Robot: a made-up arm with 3 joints. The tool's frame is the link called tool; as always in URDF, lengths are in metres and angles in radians. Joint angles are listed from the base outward.
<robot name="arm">
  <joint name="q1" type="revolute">
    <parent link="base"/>
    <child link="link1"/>
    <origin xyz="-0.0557 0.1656 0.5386"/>
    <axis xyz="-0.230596 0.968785 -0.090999"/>
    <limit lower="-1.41" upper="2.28"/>
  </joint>
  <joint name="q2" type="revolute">
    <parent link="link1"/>
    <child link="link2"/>
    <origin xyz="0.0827 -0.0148 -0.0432"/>
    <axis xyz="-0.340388 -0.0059 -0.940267"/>
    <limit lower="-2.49" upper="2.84"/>
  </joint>
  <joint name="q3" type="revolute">
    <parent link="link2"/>
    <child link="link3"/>
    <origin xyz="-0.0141 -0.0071 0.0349"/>
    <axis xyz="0 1 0"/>
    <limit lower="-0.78" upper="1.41"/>
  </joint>
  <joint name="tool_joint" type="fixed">
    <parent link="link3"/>
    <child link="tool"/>
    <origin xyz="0.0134 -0.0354 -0.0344" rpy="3.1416 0 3.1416"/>
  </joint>
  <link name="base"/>
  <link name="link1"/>
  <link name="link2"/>
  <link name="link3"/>
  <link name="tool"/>
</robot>
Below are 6 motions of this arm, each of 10 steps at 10 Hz.
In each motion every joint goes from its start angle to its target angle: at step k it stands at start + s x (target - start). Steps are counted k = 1, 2, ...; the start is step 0. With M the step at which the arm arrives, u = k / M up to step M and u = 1 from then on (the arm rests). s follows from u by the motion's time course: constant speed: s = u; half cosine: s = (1 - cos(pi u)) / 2; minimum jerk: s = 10 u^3 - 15 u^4 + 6 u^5.
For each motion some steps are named. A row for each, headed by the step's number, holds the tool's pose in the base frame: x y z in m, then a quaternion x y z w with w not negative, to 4 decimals.
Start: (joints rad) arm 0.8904 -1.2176 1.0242
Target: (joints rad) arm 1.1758 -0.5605 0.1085
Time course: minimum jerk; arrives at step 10
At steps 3, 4, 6, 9, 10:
3: -0.0384 0.0800 0.4375 0.4198 -0.5436 -0.1222 0.7165
4: -0.0441 0.0814 0.4391 0.3612 -0.5952 -0.1372 0.7046
6: -0.0537 0.0840 0.4420 0.2253 -0.7087 -0.1335 0.6551
9: -0.0581 0.0843 0.4443 0.1246 -0.7910 -0.0904 0.5921
10: -0.0582 0.0843 0.4444 0.1221 -0.7931 -0.0888 0.5901

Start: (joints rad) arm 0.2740 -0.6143 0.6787
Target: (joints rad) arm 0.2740 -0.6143 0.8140
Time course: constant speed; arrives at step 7
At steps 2, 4, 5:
2: 0.0098 0.0959 0.4701 0.2783 -0.8427 -0.0127 0.4607
4: 0.0089 0.0951 0.4708 0.2785 -0.8336 -0.0073 0.4769
5: 0.0084 0.0947 0.4712 0.2785 -0.8290 -0.0046 0.4849

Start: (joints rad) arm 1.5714 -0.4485 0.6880
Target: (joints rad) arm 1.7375 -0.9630 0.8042
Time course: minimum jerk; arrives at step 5
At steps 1, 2, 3, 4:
1: -0.0941 0.0740 0.4853 0.0532 -0.4290 -0.0349 0.9011
2: -0.0984 0.0712 0.4831 0.0947 -0.3933 -0.0819 0.9109
3: -0.1052 0.0682 0.4801 0.1515 -0.3412 -0.1485 0.9157
4: -0.1105 0.0667 0.4781 0.1907 -0.3036 -0.1960 0.9127

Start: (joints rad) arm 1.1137 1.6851 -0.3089
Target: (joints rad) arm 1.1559 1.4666 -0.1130
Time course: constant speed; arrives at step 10
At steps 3, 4, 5, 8, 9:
3: -0.0539 0.1354 0.4949 -0.3969 -0.5529 0.7007 0.2139
4: -0.0546 0.1347 0.4949 -0.3988 -0.5578 0.6924 0.2244
5: -0.0554 0.1341 0.4949 -0.4006 -0.5623 0.6841 0.2350
8: -0.0575 0.1324 0.4949 -0.4051 -0.5747 0.6589 0.2675
9: -0.0582 0.1319 0.4950 -0.4063 -0.5783 0.6503 0.2785

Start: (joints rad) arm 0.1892 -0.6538 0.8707
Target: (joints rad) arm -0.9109 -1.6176 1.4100
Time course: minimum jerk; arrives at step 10
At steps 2, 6, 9, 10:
2: 0.0199 0.0953 0.4788 0.3363 -0.8179 0.0247 0.4661
6: 0.0727 0.1078 0.5396 0.5662 -0.7380 0.2857 0.2305
9: 0.0777 0.1163 0.5882 0.5685 -0.6627 0.4758 0.1063
10: 0.0775 0.1165 0.5897 0.5673 -0.6603 0.4812 0.1029

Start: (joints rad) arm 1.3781 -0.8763 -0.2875
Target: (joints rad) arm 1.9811 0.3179 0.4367
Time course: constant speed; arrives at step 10
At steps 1, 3, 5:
1: -0.0783 0.0851 0.4362 0.1055 -0.8021 -0.1877 0.5571
3: -0.0907 0.0781 0.4553 0.0474 -0.7399 -0.0711 0.6672
5: -0.0983 0.0761 0.4767 -0.0157 -0.6497 0.0434 0.7588

